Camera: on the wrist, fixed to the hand. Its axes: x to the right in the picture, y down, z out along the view.
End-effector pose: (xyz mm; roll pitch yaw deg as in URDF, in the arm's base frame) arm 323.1 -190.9 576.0 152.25 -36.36 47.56
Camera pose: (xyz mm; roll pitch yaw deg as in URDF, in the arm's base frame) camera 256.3 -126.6 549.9 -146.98 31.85 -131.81
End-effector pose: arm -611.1 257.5 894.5 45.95 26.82 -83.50
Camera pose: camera -664.0 301.2 826.8 -38.82 -25.98 91.51
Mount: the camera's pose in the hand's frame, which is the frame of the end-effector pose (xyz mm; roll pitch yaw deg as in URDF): -13.6 -92.5 -23.3 4.83 3.74 177.42
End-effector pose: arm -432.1 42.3 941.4 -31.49 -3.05 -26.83
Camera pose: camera -486.7 -32.1 969.1 36.38 7.59 152.93
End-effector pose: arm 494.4 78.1 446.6 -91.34 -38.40 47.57
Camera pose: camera 463.8 13.3 511.1 99.46 40.78 -127.41
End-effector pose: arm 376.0 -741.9 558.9 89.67 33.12 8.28
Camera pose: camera 311.4 -728.3 488.7 -82.15 -35.59 -176.34
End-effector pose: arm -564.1 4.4 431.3 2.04 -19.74 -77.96
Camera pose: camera -654.5 -11.0 401.7 1.79 23.36 99.09
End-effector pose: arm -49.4 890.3 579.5 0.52 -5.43 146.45
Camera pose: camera 11.0 961.0 554.2 4.06 9.14 -36.19
